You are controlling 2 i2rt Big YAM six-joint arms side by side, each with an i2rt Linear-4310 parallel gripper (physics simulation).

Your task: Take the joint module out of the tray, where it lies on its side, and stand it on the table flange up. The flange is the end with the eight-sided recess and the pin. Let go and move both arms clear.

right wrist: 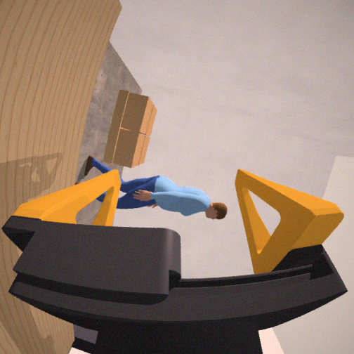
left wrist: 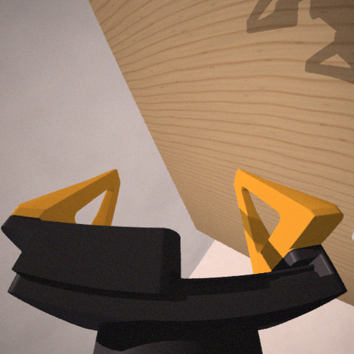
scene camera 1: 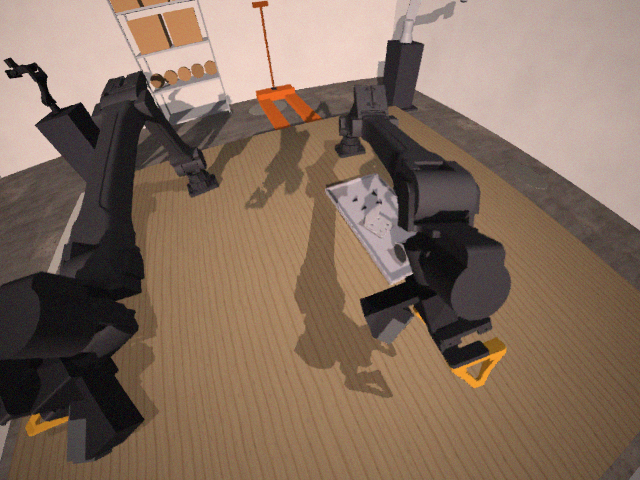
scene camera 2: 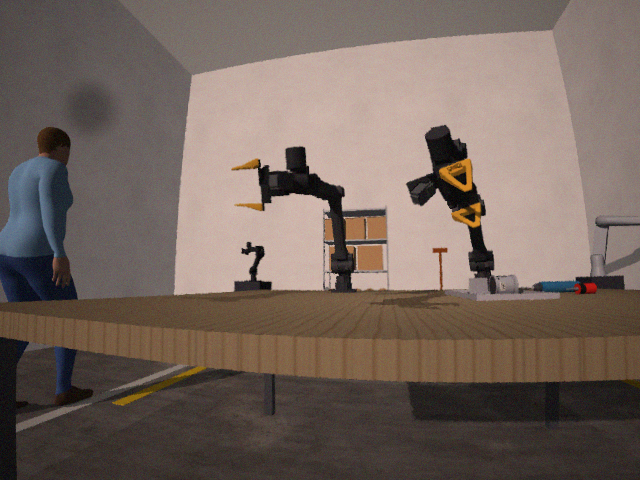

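Pixels of known places: left gripper, fingertip midpoint: (scene camera 1: 460, 360) (scene camera 2: 473, 209); right gripper, fingertip midpoint: (scene camera 2: 232, 187); left arm's base, origin of the base link: (scene camera 1: 349, 151); right arm's base, origin of the base link: (scene camera 1: 203, 186) (scene camera 2: 343, 292).
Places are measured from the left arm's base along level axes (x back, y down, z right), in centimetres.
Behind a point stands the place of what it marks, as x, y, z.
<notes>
The joint module (scene camera 2: 505, 284) {-60.9, -4.0, 5.3} is a pale cylinder lying on its side at the tray (scene camera 1: 385, 260) {-57.6, -0.4, 11.6} (scene camera 2: 532, 296) {-63.2, -0.8, -0.9} in scene camera 2. In scene camera 1 the left arm covers much of the tray; a dark round shape shows at its near end, and I cannot tell if it is part of the module. Which end is the flange is too small to tell. My left gripper (scene camera 2: 463, 198) (left wrist: 177, 175) is open and empty, high above the table, nearer the front than the tray. My right gripper (scene camera 2: 234, 187) {-83.1, -30.8, 75.7} (right wrist: 177, 175) is open and empty, raised at the picture's left, far from the tray.
A pale block (scene camera 1: 378, 225) {-45.8, -1.7, 8.5} (scene camera 2: 477, 285) {-43.3, -3.6, 9.8} stands in the tray, near several dark holes. A blue tool (scene camera 2: 559, 286) {-28.9, -2.3, -21.5} and a red one (scene camera 2: 586, 288) {-41.1, -1.7, -25.0} lie right of the tray. A person (scene camera 2: 38, 201) (right wrist: 180, 196) stands beyond the table's edge (scene camera 2: 330, 356) {-122.9, 1.8, 36.8}.
</notes>
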